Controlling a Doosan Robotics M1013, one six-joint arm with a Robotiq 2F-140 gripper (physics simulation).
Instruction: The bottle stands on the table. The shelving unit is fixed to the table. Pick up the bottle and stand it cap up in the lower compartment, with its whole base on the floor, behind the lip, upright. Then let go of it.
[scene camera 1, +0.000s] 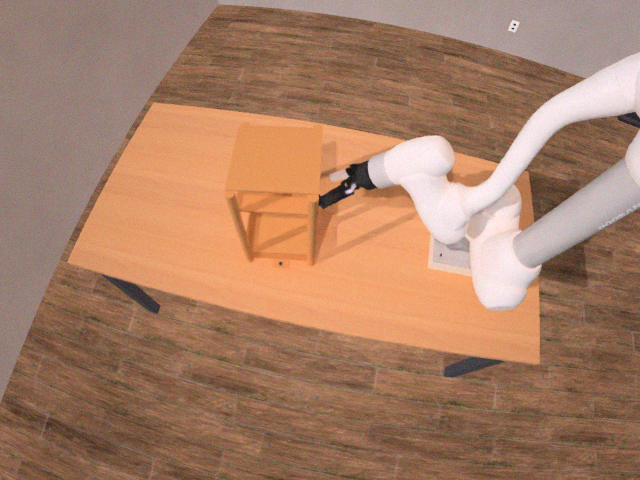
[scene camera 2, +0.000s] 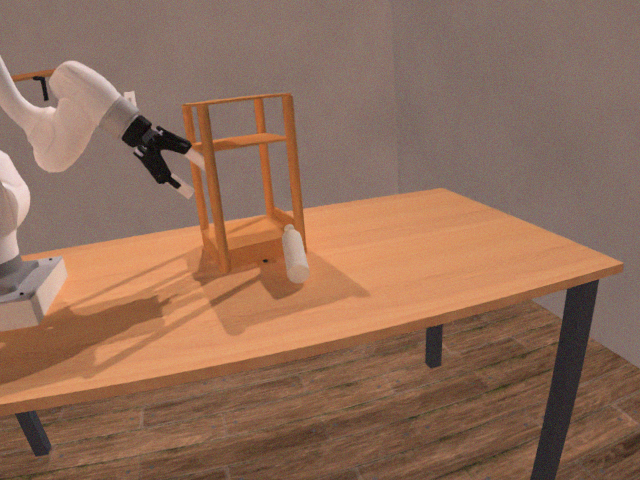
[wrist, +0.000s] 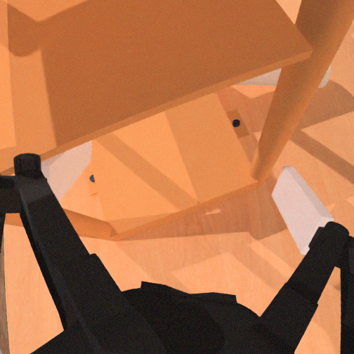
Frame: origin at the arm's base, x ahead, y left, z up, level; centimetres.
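Where they show: gripper, fingertip midpoint: (scene camera 1: 319, 191) (scene camera 2: 200, 180).
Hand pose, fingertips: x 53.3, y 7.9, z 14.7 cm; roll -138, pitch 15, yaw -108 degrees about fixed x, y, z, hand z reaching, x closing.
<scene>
After its pixels a point has its place.
The white bottle (scene camera 2: 295, 254) {x 71.7, y -11.5, z -1.0 cm} (wrist: 265, 78) is off upright at the unit's far side from scene camera 1, its neck toward the unit and its base facing scene camera 2. I cannot tell whether it touches the lip. It does not show in the scene camera 1 view. The wooden shelving unit (scene camera 1: 276, 157) {x 63.9, y 12.8, z 33.2 cm} (scene camera 2: 215, 206) {x 56.1, y -1.6, z 9.9 cm} (wrist: 150, 60) stands on the table (scene camera 1: 170, 227) {x 104.1, y 21.2, z -6.6 cm} (scene camera 2: 439, 248) {x 108.3, y -9.8, z -6.6 cm}. Its lower compartment floor (scene camera 2: 248, 229) {x 63.9, y 14.2, z -1.7 cm} (wrist: 145, 175) bears no bottle. My gripper (scene camera 1: 325, 190) {x 53.3, y 7.9, z 14.7 cm} (scene camera 2: 197, 179) {x 53.3, y 7.9, z 14.7 cm} (wrist: 186, 162) is open and empty, high beside the unit's robot-side posts, its fingertips slightly below the middle shelf's height.
The middle shelf (scene camera 2: 242, 141) {x 64.9, y 9.1, z 22.6 cm} lies above the lower compartment. A round post (scene camera 2: 295, 170) {x 76.1, y 2.1, z 14.9 cm} (wrist: 302, 70) rises close to the bottle. The robot base (scene camera 1: 449, 256) {x 7.8, y 11.5, z -0.4 cm} (scene camera 2: 46, 284) {x 13.7, y -2.2, z -1.9 cm} stands at one end of the table. Shadows of the unit and arm cross the table top.
</scene>
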